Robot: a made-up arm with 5 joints. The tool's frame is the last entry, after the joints. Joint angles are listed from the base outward. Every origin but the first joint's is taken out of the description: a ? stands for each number. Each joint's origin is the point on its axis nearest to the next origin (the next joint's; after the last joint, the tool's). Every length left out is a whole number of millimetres.
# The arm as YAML. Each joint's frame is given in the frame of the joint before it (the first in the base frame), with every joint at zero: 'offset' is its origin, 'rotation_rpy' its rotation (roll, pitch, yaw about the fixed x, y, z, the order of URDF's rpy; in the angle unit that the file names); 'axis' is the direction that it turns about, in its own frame. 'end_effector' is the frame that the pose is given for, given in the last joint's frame.
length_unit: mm
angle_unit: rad
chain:
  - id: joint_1
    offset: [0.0, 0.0, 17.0]
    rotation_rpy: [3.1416, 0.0, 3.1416]
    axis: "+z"
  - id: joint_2
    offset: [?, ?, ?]
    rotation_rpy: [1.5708, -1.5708, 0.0]
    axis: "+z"
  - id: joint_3
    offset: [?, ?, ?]
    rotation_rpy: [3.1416, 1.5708, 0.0]
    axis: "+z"
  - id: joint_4
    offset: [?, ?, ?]
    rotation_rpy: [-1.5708, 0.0, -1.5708]
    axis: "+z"
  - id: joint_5
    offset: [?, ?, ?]
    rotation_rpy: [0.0, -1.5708, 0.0]
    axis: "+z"
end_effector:
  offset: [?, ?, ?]
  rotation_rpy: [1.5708, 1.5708, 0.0]
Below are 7 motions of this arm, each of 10 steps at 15 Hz.
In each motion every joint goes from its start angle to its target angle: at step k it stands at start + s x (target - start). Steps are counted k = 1, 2, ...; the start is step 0. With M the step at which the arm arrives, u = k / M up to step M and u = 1 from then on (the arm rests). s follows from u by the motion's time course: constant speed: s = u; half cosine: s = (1 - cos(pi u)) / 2; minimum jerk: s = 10 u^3 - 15 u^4 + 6 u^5.
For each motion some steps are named. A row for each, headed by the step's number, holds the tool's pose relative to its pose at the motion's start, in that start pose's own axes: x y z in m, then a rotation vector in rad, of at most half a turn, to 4 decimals.
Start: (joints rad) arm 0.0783 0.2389 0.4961 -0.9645 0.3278
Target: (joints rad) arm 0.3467 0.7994 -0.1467 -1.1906 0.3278
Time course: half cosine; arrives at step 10
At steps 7, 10:
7: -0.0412 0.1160 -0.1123 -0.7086 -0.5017 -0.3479
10: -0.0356 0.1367 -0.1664 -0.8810 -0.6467 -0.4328

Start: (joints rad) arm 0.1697 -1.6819 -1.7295 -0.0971 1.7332
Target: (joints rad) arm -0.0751 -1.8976 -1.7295 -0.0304 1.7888
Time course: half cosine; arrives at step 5
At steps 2, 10:
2: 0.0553 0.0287 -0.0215 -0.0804 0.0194 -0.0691
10: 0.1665 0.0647 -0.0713 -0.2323 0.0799 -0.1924

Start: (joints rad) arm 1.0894 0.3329 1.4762 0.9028 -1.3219
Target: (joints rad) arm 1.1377 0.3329 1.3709 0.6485 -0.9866
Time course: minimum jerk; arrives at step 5
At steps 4, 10:
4: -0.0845 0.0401 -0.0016 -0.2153 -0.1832 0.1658
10: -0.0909 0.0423 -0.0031 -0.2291 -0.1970 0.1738

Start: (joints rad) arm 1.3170 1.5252 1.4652 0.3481 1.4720
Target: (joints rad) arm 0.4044 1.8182 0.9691 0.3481 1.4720
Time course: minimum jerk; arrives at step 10
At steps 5, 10:
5: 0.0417 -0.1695 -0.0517 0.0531 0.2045 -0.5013
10: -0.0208 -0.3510 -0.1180 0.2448 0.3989 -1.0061

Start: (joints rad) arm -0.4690 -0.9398 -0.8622 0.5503 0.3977
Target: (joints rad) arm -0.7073 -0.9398 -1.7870 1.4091 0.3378
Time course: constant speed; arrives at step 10
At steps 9, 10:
9: 0.1211 -0.2886 -0.2142 0.5953 0.7023 -0.2261
10: 0.1199 -0.3138 -0.2534 0.6885 0.7573 -0.2274

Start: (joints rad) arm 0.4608 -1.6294 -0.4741 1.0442 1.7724
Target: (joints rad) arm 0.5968 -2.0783 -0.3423 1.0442 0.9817
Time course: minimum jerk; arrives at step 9
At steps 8, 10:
8: -0.0022 -0.0673 -0.0517 0.5961 0.0535 0.4634
10: -0.0015 -0.0674 -0.0530 0.6026 0.0559 0.4688

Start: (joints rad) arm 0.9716 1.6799 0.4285 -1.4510 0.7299
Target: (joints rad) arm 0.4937 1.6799 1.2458 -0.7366 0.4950
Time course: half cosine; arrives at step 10
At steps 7, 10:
7: 0.1878 -0.0617 -0.1243 0.8468 0.2445 0.1536
10: 0.2376 -0.0576 -0.1694 1.0471 0.2290 0.2289

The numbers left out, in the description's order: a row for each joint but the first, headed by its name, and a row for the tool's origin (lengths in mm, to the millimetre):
joint_2: 154.0 137.0 0.0
joint_3: 394.0 35.0 0.0
joint_4: -200.0 -118.0 0.0
joint_5: -33.0 7.0 0.0
tool: -24.0 -378.0 0.0

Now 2 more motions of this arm.
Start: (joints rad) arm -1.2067 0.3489 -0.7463 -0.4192 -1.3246
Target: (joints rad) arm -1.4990 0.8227 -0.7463 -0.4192 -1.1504
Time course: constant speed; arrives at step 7
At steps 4, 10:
4: 0.0825 -0.0758 -0.1063 0.1808 -0.0065 0.1497
10: 0.1322 -0.1063 -0.1990 0.3278 -0.0333 0.2353

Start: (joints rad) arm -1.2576 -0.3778 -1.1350 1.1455 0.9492
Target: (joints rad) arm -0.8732 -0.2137 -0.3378 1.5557 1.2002
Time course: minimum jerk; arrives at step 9
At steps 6, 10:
6: -0.0280 0.2180 0.1285 -0.4835 -0.0599 0.3840
10: -0.0494 0.2675 0.1521 -0.6228 -0.0788 0.4538

